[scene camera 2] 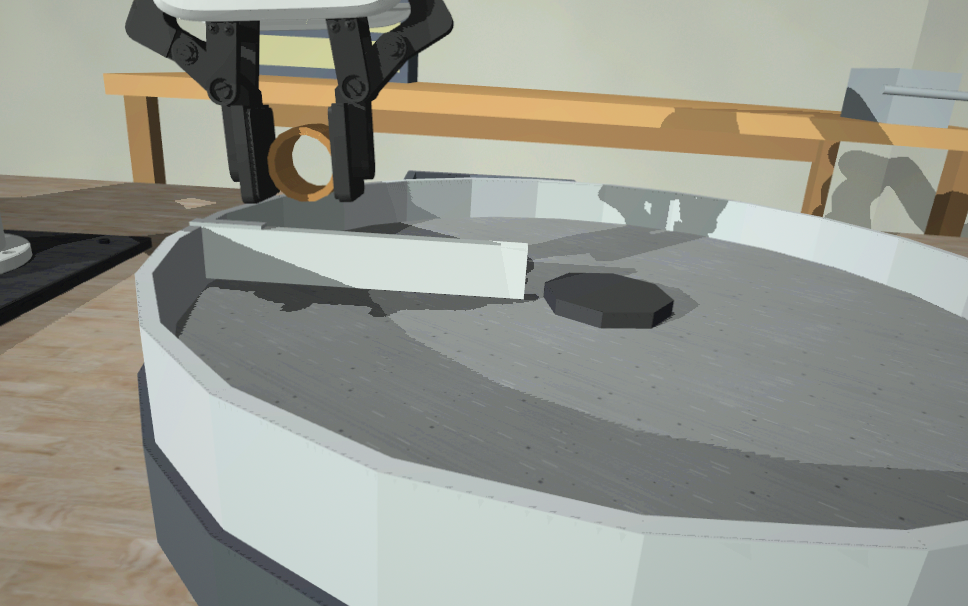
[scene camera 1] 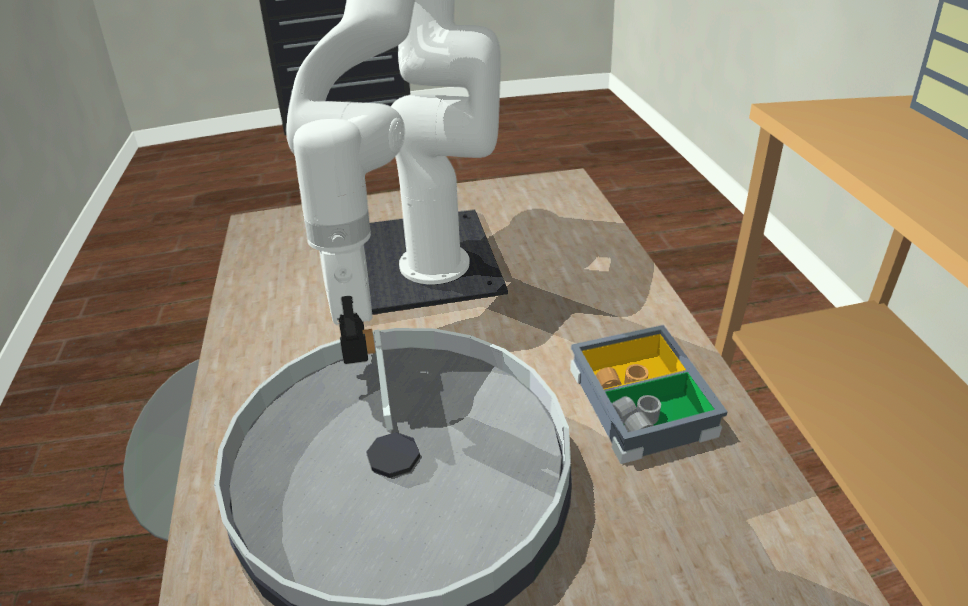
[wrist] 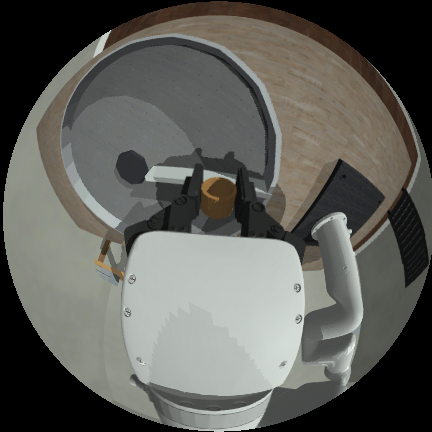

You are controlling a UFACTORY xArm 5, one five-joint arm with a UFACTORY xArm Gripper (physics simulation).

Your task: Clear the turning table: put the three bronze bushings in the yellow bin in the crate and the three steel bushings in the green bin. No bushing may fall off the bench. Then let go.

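Places are measured from the arm's base along level axes (x ahead, y left, z up), in metres.
Where they show: gripper, fingertip midpoint: (scene camera 2: 306, 198) (scene camera 1: 355, 352) (wrist: 219, 176); arm's base, link origin: (scene camera 1: 434, 264) (wrist: 328, 225).
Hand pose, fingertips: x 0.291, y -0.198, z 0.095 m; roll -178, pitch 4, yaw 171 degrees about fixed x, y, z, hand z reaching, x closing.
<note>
Each offset is from my fingertips to the top centre of the thing. "pt": to the spot under its first point. Level surfaces: height alone.
My gripper (scene camera 1: 355, 355) (scene camera 2: 304, 191) (wrist: 219, 176) is shut on a bronze bushing {0.001 m ahead, 0.014 m left, 0.031 m up} (scene camera 1: 369, 340) (scene camera 2: 280, 165) (wrist: 218, 202), raised above the turning table {0.146 m ahead, 0.005 m left, 0.043 m down} (scene camera 1: 321, 528) (scene camera 2: 464, 328) (wrist: 210, 100) at its robot-side rim, beside the pale straight fence. The bushing's hollow end faces scene camera 2. In scene camera 1, two bronze bushings, one {0.109 m ahead, 0.324 m left, 0.067 m down} (scene camera 1: 607, 376) at the left and one {0.117 m ahead, 0.366 m left, 0.073 m down} (scene camera 1: 635, 373) upright, are in the yellow bin (scene camera 1: 632, 350). Three steel bushings, one {0.166 m ahead, 0.313 m left, 0.067 m down} (scene camera 1: 623, 405), another {0.202 m ahead, 0.319 m left, 0.067 m down} (scene camera 1: 635, 420) and an upright one {0.177 m ahead, 0.348 m left, 0.073 m down} (scene camera 1: 648, 408), are in the green bin (scene camera 1: 682, 410).
The crate {pt 0.235 m ahead, 0.346 m left, 0.079 m down} (scene camera 1: 671, 436) stands right of the turning table on the bench {0.104 m down} (scene camera 1: 521, 192). The fence {pt 0.052 m ahead, 0.023 m left, 0.022 m down} (scene camera 1: 384, 385) (scene camera 2: 357, 264) runs from the rim toward the dark hub {0.146 m ahead, 0.005 m left, 0.043 m down} (scene camera 1: 392, 454) (scene camera 2: 607, 300) (wrist: 131, 166). A wooden side table (scene camera 1: 842, 121) stands at the right.
</note>
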